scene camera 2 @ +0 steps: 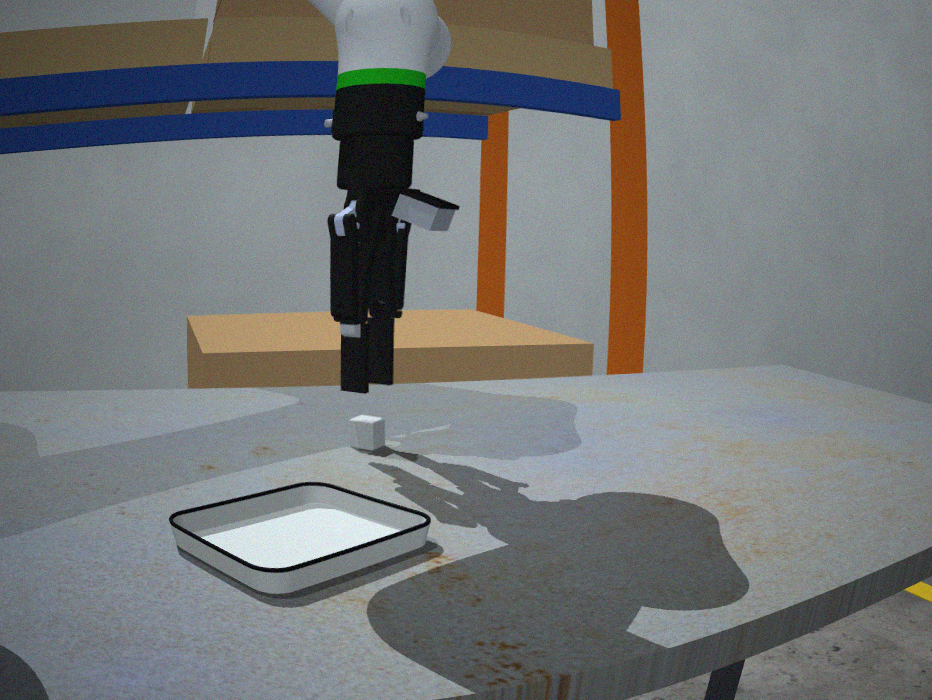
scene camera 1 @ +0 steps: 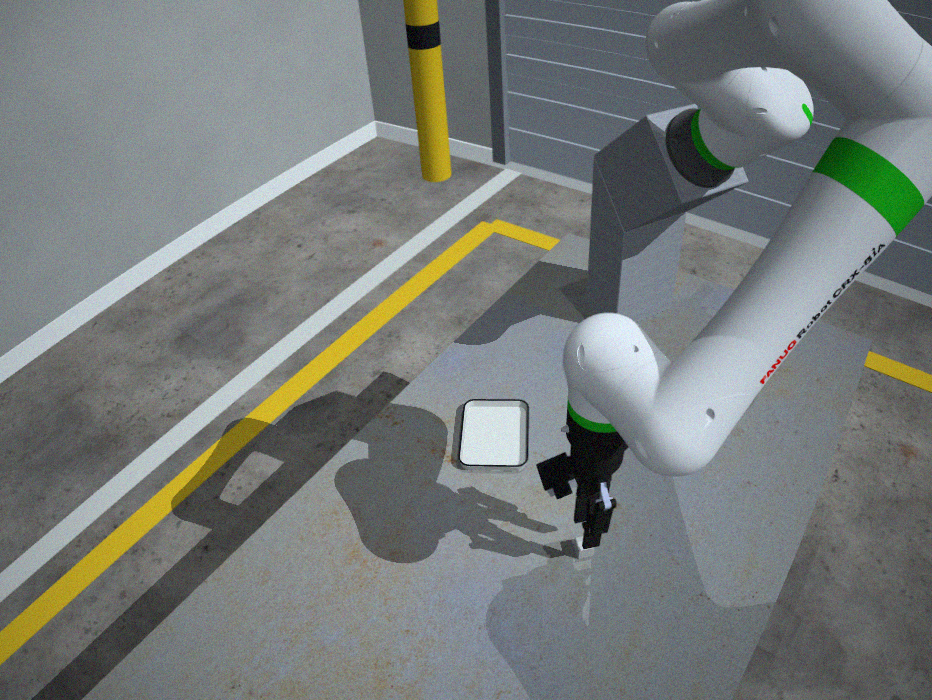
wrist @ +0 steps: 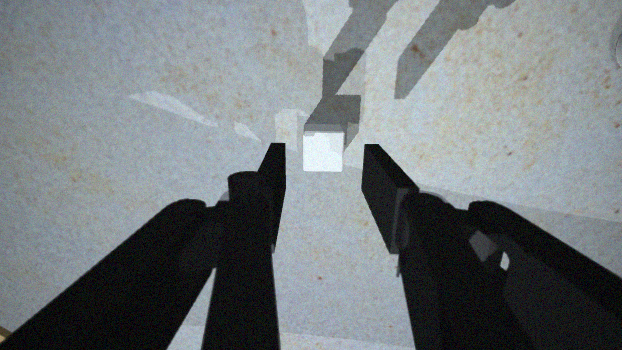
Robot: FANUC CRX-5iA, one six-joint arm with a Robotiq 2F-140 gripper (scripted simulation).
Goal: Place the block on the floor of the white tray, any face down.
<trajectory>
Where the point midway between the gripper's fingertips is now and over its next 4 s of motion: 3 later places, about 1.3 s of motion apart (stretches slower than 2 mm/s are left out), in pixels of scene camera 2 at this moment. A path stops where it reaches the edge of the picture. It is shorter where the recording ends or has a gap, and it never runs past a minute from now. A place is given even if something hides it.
The gripper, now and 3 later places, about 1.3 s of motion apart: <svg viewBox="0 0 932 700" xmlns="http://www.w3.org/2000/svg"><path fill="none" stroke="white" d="M367 387L366 413L366 441L366 390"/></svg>
</trajectory>
